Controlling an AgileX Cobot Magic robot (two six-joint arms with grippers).
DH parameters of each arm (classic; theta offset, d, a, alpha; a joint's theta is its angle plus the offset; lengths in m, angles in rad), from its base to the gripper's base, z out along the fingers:
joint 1: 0 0.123 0 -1.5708
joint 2: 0.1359 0 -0.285 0
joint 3: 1.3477 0 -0.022 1.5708
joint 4: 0 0.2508 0 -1.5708
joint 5: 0 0 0.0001 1.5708
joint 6: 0 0.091 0 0
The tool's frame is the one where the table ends.
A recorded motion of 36 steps. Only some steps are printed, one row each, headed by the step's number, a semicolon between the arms.
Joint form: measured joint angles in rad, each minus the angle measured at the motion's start. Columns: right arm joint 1, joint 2, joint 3, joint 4, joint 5, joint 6; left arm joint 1, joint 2, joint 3, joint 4, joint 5, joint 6.
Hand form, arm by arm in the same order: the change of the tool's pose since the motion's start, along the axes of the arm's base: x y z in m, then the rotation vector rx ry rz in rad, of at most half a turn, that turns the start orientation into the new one. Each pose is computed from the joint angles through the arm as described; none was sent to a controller.
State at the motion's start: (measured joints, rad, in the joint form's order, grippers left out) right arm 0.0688 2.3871 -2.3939 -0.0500 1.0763 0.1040; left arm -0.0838 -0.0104 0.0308 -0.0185 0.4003 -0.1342
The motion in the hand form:
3: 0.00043 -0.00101 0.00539 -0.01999 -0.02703 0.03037; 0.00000 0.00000 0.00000 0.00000 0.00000 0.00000
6: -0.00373 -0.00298 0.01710 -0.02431 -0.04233 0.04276; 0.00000 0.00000 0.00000 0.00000 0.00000 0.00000
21: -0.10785 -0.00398 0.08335 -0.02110 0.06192 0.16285; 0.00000 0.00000 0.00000 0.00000 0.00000 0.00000
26: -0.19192 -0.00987 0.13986 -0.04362 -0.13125 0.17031; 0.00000 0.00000 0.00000 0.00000 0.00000 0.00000
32: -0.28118 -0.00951 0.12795 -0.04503 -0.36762 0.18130; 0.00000 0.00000 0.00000 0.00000 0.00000 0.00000
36: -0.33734 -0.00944 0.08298 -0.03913 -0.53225 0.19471; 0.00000 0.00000 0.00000 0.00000 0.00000 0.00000
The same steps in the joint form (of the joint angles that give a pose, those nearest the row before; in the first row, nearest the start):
3: -0.0020 -0.0076 -0.0014 0.0000 -0.0183 -0.0383; 0.0000 0.0000 0.0000 0.0000 0.0000 0.0000
6: -0.0062 -0.0336 0.0045 0.0064 -0.0140 -0.0581; 0.0000 0.0000 0.0000 0.0000 0.0000 0.0000
21: -0.0083 -0.4839 0.4947 0.0857 0.0514 -0.1932; 0.0000 0.0000 0.0000 0.0000 0.0000 0.0000
26: -0.0083 -0.8333 0.7723 0.0778 -0.0697 -0.2118; 0.0000 0.0000 0.0000 0.0000 0.0000 0.0000
32: 0.0167 -1.2134 1.2341 0.0787 -0.3871 -0.2141; 0.0000 0.0000 0.0000 0.0000 0.0000 0.0000
36: 0.0450 -1.4661 1.6092 0.0798 -0.6735 -0.2142; 0.0000 0.0000 0.0000 0.0000 0.0000 0.0000

